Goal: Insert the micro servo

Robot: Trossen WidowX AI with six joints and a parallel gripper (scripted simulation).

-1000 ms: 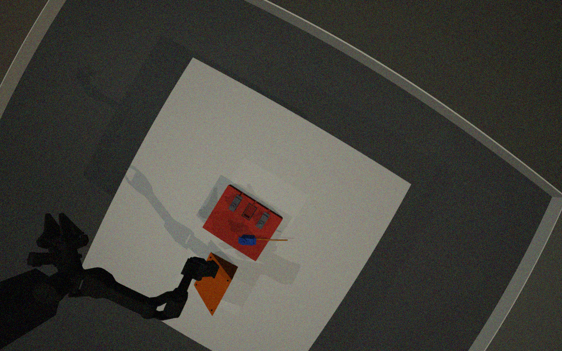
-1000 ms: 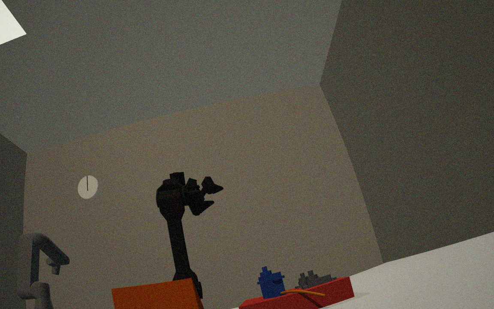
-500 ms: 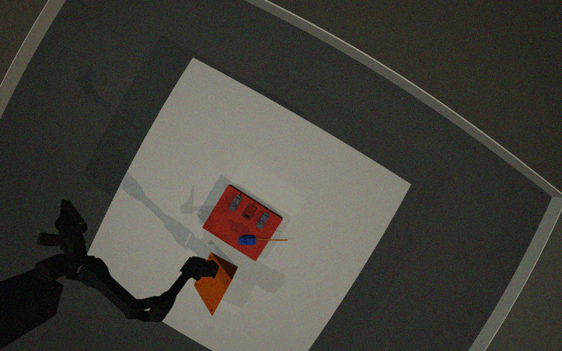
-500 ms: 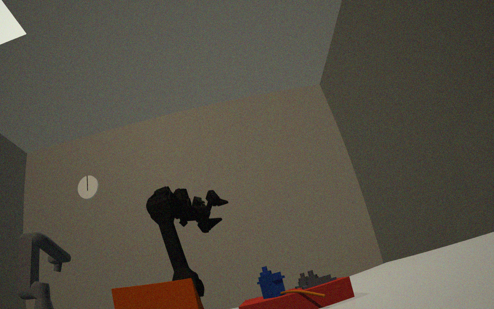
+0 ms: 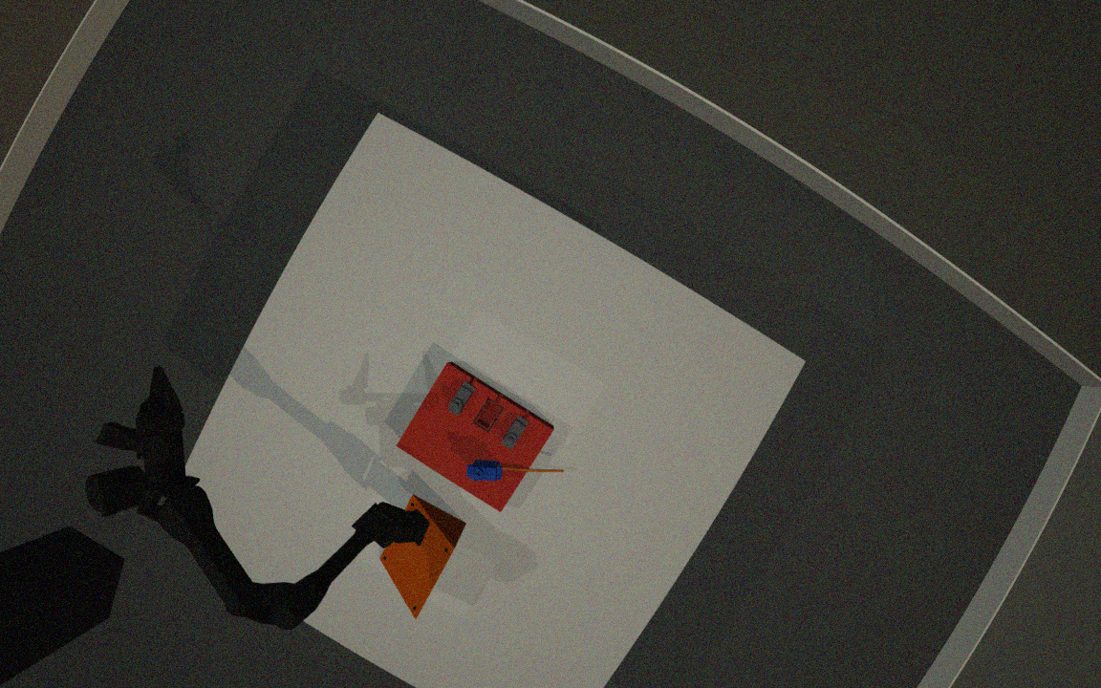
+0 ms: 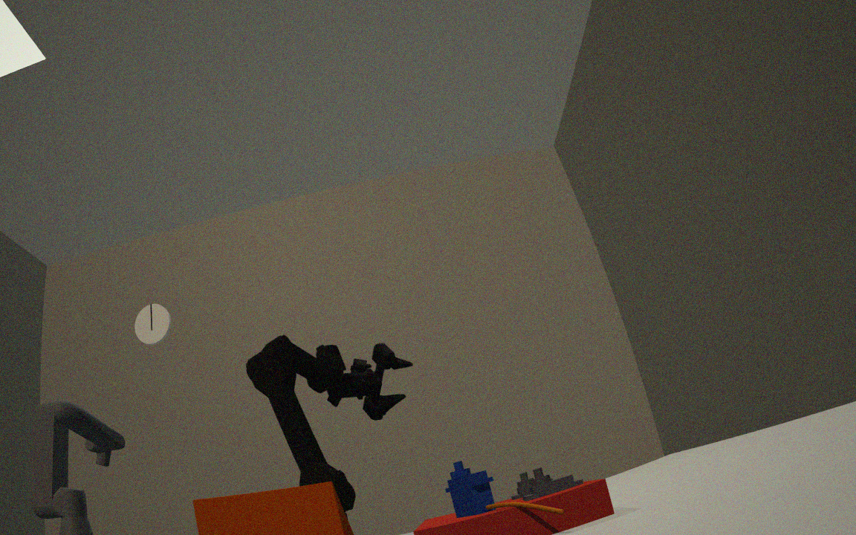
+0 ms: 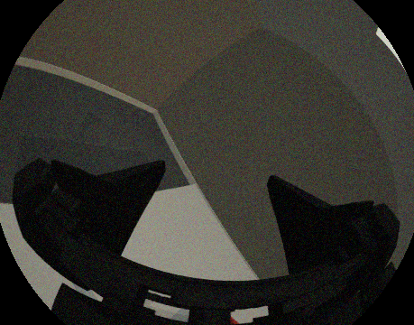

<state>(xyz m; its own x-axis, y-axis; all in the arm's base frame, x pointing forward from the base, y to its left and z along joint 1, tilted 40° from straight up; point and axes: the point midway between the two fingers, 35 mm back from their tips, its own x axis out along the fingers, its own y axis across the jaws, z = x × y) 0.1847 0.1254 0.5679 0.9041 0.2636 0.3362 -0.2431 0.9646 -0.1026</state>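
Now: the red deck 510 mm to the right of my gripper tip, 360 mm below it and 20 mm behind it.
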